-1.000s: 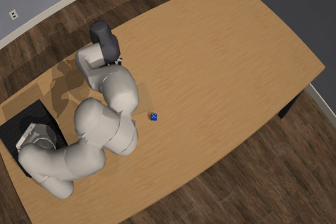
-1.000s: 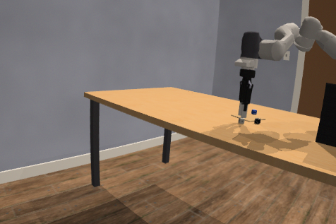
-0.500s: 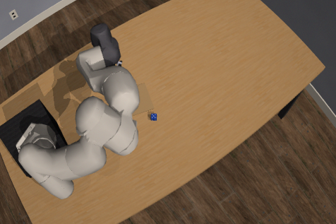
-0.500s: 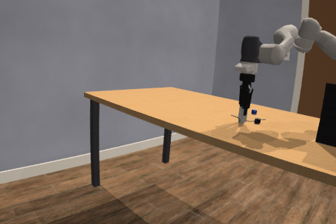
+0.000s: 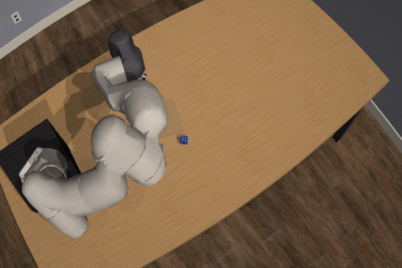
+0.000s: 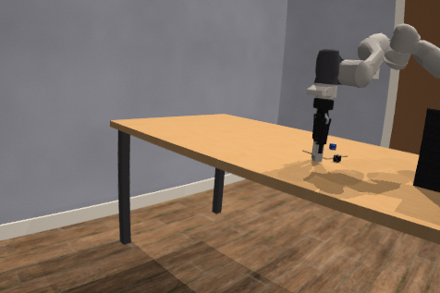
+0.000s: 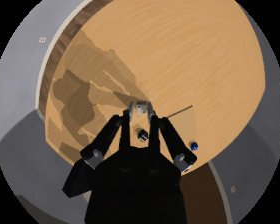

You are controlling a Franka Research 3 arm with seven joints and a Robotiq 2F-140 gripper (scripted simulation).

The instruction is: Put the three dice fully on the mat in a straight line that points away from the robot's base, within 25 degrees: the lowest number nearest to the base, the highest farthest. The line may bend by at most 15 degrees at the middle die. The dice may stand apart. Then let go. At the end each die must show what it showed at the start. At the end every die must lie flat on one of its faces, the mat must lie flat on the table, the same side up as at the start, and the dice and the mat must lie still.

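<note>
Now: the white die 2 cm below my hand. Round my hand: thin tan mat: 15 cm to the right, 3 cm below, 2 cm ahead; black die: 7 cm to the right, 6 cm behind, 2 cm below; blue die: 28 cm to the right, 3 cm ahead, 2 cm below.
</note>
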